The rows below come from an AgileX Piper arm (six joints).
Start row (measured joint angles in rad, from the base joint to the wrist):
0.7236 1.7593 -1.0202 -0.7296 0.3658 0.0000
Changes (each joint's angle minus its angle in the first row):
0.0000 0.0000 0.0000 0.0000 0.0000 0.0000
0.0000 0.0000 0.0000 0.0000 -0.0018 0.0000
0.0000 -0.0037 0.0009 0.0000 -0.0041 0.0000
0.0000 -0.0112 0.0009 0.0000 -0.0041 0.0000
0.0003 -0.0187 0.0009 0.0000 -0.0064 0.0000
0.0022 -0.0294 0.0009 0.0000 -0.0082 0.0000
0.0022 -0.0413 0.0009 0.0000 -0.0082 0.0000
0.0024 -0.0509 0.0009 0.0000 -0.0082 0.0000
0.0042 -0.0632 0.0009 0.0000 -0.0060 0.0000
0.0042 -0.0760 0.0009 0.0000 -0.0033 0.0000
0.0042 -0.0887 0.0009 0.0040 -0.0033 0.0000
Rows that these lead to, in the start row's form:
0.7236 1.7593 -1.0202 -0.7296 0.3658 0.0000
0.7236 1.7593 -1.0202 -0.7296 0.3640 0.0000
0.7236 1.7556 -1.0193 -0.7296 0.3617 0.0000
0.7236 1.7481 -1.0193 -0.7296 0.3617 0.0000
0.7239 1.7406 -1.0193 -0.7296 0.3594 0.0000
0.7258 1.7299 -1.0193 -0.7296 0.3576 0.0000
0.7258 1.7180 -1.0193 -0.7296 0.3576 0.0000
0.7260 1.7084 -1.0193 -0.7296 0.3576 0.0000
0.7278 1.6961 -1.0193 -0.7296 0.3598 0.0000
0.7278 1.6833 -1.0193 -0.7296 0.3625 0.0000
0.7278 1.6706 -1.0193 -0.7256 0.3625 0.0000

